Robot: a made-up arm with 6 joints. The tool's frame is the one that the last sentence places. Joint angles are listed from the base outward.
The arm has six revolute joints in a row. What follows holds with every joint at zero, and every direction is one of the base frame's. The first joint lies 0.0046 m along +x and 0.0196 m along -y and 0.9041 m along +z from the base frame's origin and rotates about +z. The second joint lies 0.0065 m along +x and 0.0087 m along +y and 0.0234 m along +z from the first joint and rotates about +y. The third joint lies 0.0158 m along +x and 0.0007 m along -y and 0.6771 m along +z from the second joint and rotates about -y. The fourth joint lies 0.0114 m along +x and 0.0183 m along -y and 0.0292 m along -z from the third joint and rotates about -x. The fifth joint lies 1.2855 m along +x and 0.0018 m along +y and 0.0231 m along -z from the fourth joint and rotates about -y. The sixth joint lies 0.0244 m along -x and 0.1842 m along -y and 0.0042 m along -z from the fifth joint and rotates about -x. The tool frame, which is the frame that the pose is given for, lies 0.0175 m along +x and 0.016 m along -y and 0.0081 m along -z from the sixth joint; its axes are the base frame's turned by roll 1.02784, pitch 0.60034 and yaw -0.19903 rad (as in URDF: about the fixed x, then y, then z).
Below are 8 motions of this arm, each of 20 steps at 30 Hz.
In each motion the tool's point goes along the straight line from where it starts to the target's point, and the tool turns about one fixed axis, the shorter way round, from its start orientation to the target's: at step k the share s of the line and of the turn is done. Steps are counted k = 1, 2, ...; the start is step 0. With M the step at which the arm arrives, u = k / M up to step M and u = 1 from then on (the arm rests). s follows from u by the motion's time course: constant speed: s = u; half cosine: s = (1 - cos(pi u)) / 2; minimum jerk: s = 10 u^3 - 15 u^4 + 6 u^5.
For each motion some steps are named. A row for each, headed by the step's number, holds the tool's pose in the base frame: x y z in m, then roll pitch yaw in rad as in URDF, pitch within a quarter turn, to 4 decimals.
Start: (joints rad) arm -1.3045 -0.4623 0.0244 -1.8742 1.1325 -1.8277
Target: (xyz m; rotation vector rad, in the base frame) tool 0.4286 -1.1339 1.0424 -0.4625 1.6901 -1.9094
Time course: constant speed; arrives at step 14
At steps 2, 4, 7, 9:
2: 0.3446 -0.9564 1.8575 -1.1975 -0.4099 -2.6573
4: 0.3586 -0.9860 1.7216 -1.2422 -0.3281 -2.6203
7: 0.3796 -1.0304 1.5179 -1.3016 -0.2029 -2.5734
9: 0.3936 -1.0600 1.3820 -1.3372 -0.1180 -2.5468

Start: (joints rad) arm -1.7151 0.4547 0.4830 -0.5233 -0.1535 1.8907
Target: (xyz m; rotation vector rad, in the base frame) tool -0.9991 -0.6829 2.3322 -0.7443 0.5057 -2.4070
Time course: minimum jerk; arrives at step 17
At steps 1, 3, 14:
1: -0.3931 -1.5906 1.4380 -0.3225 0.0400 -2.2657
3: -0.4171 -1.5546 1.4734 -0.3334 0.0232 -2.2736
14: -0.9739 -0.7206 2.2951 -0.5602 -0.3848 -2.4094

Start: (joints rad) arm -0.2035 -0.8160 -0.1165 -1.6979 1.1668 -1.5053
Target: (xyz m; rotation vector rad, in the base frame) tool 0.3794 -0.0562 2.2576 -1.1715 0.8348 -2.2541
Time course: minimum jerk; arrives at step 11
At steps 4, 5, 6, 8, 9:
4: 0.5862 -0.0918 2.1379 -1.2056 -0.7204 -1.8260
5: 0.5421 -0.0842 2.1635 -1.1530 -0.6995 -1.9256
6: 0.4949 -0.0761 2.1908 -1.1010 -0.6729 -2.0284
8: 0.4153 -0.0624 2.2368 -1.0242 -0.6194 -2.1926
9: 0.3919 -0.0584 2.2504 -1.0044 -0.6019 -2.2386

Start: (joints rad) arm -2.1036 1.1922 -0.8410 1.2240 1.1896 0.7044
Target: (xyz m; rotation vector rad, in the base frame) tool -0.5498 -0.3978 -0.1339 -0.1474 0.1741 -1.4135
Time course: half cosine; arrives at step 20
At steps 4, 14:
4: -0.2215 -0.1607 -0.0686 0.3863 0.9146 -1.2794
14: -0.4750 -0.3438 -0.1190 -0.0985 0.2368 -1.4419

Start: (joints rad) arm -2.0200 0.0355 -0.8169 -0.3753 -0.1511 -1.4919
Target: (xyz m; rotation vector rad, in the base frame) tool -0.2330 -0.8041 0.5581 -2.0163 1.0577 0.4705
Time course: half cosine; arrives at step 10
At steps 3, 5, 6, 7, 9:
3: -0.4308 -0.6940 0.5493 -2.5484 0.6988 -0.9791
5: -0.3576 -0.7347 0.5526 -2.5231 0.6926 -0.8848
6: -0.3191 -0.7562 0.5543 -2.5102 0.6886 -0.8355
7: -0.2844 -0.7755 0.5558 -2.4988 0.6846 -0.7913
9: -0.2391 -0.8007 0.5578 -2.4844 0.6788 -0.7339

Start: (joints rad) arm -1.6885 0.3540 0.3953 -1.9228 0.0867 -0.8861
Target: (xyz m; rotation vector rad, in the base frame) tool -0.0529 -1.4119 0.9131 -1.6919 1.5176 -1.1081
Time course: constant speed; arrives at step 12
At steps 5, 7, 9, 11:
5: -0.0700 -1.5069 1.2101 -2.2993 -0.3877 -1.4775
7: -0.0651 -1.4798 1.1252 -2.2297 -0.3332 -1.5109
9: -0.0602 -1.4526 1.0404 -2.1632 -0.2767 -1.5397
11: -0.0553 -1.4255 0.9555 -2.0994 -0.2185 -1.5642

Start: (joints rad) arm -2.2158 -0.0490 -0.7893 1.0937 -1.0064 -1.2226
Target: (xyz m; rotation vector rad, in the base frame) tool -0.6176 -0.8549 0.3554 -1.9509 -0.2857 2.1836
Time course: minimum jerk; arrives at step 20
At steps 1, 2, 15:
1: -0.6972 -0.7549 0.8311 -0.3936 0.7770 1.8138
2: -0.6966 -0.7556 0.8275 -0.3983 0.7803 1.8166
15: -0.6258 -0.8445 0.4047 -1.0646 1.2183 1.9817

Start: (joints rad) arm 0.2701 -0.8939 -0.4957 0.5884 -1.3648 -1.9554
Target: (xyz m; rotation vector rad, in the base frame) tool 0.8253 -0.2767 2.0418 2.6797 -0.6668 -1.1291
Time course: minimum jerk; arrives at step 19
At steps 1, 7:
1: 0.6740 -0.0025 1.9048 2.9885 0.9432 0.3605
7: 0.7138 -0.0747 1.9409 2.8757 0.8972 0.0597

